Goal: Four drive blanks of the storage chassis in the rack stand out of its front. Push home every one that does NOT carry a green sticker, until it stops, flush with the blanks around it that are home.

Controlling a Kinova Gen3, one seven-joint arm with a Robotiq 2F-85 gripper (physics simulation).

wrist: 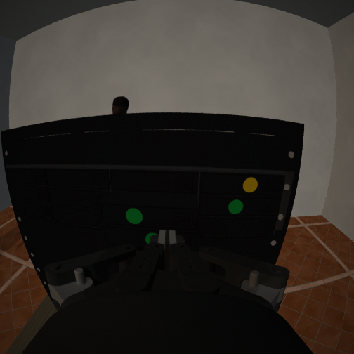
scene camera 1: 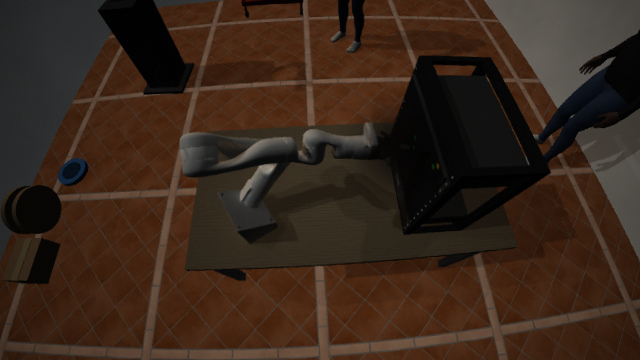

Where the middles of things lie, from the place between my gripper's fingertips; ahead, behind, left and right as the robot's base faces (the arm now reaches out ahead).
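Labels:
There's the black rack (scene camera 1: pixel 459 137), and counted from my hand it's 9 cm to the left of it, 18 cm below it and 20 cm ahead of it.

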